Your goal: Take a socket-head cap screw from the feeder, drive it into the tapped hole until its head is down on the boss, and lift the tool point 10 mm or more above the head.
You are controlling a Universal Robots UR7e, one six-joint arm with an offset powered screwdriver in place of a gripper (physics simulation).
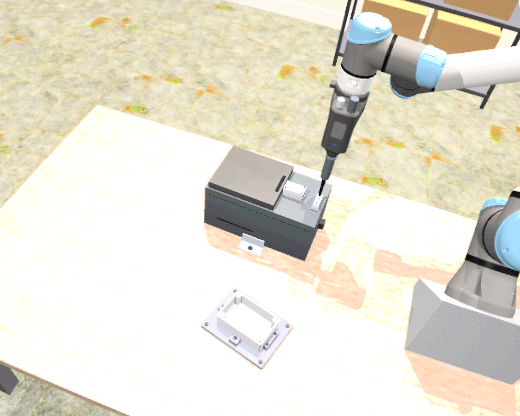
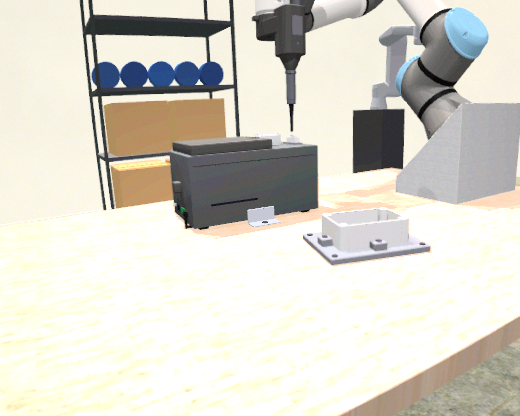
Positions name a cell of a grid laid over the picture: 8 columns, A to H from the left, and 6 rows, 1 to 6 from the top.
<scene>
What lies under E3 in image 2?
A dark screw feeder.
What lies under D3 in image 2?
A dark lid.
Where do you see a dark screw feeder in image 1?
At E4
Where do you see a dark lid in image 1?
D3
</scene>
